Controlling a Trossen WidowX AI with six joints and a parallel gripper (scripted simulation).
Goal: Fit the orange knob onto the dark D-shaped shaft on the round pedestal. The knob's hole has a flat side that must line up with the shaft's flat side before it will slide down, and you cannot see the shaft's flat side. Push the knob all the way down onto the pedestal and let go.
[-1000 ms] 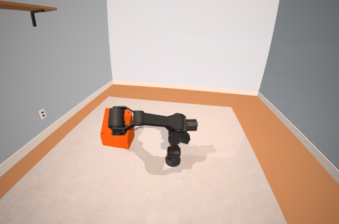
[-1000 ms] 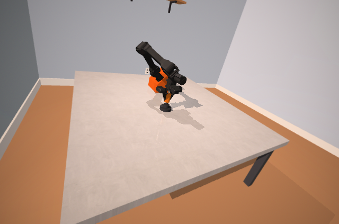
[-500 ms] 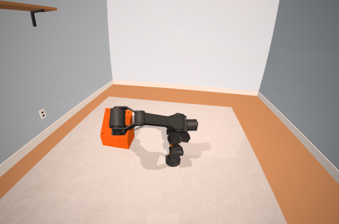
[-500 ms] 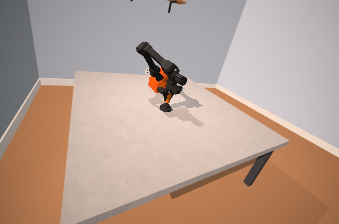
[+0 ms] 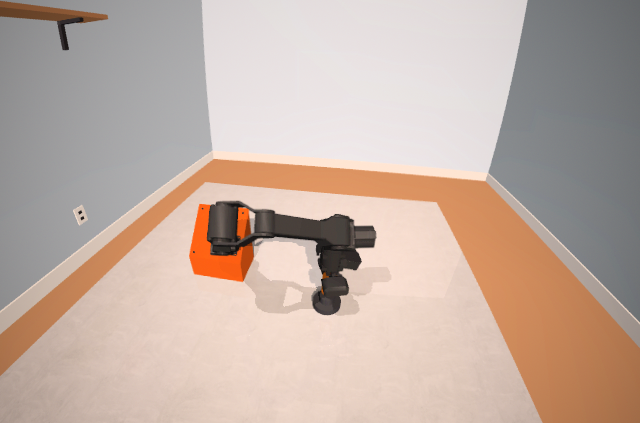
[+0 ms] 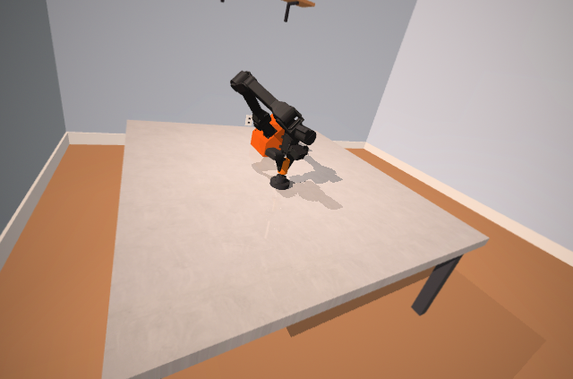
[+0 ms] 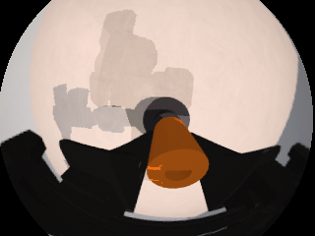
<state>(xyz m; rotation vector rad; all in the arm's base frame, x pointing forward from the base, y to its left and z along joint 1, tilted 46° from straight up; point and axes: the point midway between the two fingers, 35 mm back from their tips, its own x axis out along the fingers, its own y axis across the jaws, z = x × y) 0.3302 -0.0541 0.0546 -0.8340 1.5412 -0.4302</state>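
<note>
Right now the orange knob is 2 cm above my gripper tip. Round my gripper tip: shaft: 4 cm below.
</note>
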